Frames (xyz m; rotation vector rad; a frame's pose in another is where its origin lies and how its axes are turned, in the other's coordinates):
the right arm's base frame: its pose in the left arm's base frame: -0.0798 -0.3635 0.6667 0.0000 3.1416 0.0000
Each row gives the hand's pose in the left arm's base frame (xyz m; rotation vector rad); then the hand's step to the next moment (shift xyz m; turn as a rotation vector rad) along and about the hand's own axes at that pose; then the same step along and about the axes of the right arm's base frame.
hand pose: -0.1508 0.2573 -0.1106 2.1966 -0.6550 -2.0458
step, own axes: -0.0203 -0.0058 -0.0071 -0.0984 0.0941 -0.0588
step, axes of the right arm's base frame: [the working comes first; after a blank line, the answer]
step, axes of the left arm's base frame: 0.0079 0.0107 0.0179 0.0302 -0.0646 0.1300

-0.0079 0.0107 -0.0179 -0.0302 -0.0646 -0.1300
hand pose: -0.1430 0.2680 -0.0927 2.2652 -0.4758 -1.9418
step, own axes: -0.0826 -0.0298 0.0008 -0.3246 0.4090 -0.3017
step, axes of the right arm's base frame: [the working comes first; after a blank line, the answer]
step, axes of the left arm's base frame: -0.0066 0.0540 0.0689 0.1894 -0.3181 0.4760

0.0066 0.0540 -0.0689 -0.1894 -0.3181 -0.4760
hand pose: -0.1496 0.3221 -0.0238 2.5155 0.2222 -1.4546
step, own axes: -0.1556 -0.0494 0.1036 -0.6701 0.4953 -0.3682
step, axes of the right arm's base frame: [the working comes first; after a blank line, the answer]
step, axes of the left arm's base frame: -0.1756 0.0169 0.0791 0.0941 -0.3893 0.8183

0.1756 0.0169 -0.0791 -0.0941 -0.3893 -0.8183
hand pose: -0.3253 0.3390 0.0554 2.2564 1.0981 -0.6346
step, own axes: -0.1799 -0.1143 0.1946 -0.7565 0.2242 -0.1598
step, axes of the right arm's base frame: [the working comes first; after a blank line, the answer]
step, axes of the left arm's base frame: -0.2265 -0.1674 -0.0630 -0.2104 -0.4325 0.6456

0.2265 -0.1674 0.0630 0.2104 -0.4325 -0.6456
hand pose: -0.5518 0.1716 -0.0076 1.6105 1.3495 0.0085
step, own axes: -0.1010 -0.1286 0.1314 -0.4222 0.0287 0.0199
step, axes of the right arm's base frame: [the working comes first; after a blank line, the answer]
step, axes of the left arm's base frame: -0.0597 -0.1764 -0.0965 -0.1276 -0.3242 0.2410

0.0597 -0.1764 0.0965 0.1276 -0.3242 -0.2410
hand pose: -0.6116 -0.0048 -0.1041 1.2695 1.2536 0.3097
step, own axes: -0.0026 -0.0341 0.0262 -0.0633 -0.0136 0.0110
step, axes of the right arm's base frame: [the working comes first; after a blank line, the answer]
step, axes of the left arm's base frame: 0.0057 -0.0281 -0.0321 -0.0203 -0.0593 0.0197

-0.0057 -0.0281 0.0321 0.0203 -0.0593 -0.0197
